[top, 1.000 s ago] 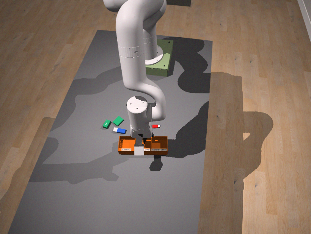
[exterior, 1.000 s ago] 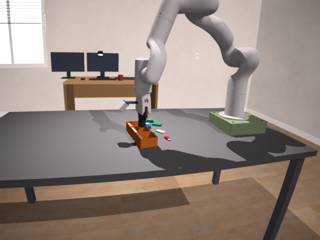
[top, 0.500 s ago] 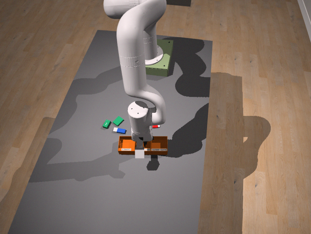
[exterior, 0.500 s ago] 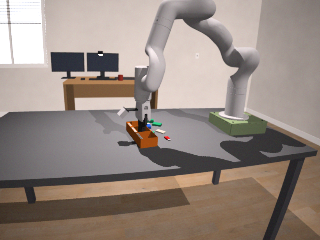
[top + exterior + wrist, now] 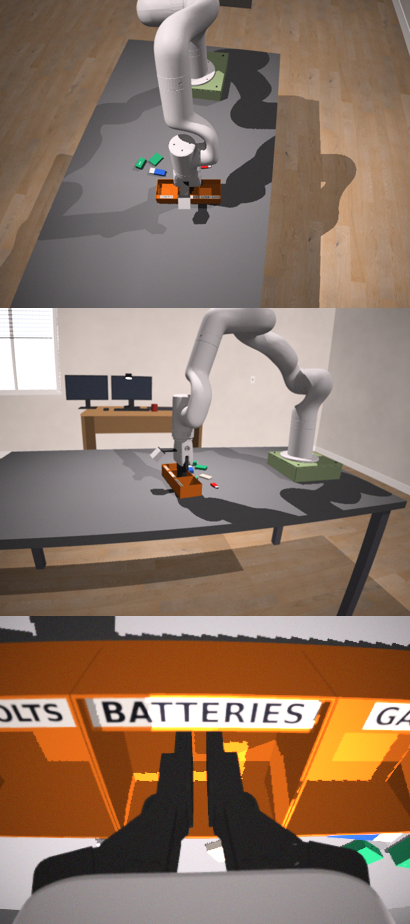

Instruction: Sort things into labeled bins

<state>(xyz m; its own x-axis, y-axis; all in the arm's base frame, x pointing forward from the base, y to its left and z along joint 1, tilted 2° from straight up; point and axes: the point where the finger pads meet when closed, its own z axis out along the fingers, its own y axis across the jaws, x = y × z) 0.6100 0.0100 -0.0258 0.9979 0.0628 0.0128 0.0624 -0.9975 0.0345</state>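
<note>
The orange three-part bin is 1 cm below my hand and 1 cm ahead of it. Round my hand: white domino (12 cm behind, 4 cm to the right, 3 cm below); red USB stick (12 cm behind, 6 cm to the left, 3 cm below); green cylindrical battery (7 cm behind, 3 cm below, 2 cm to the right).
</note>
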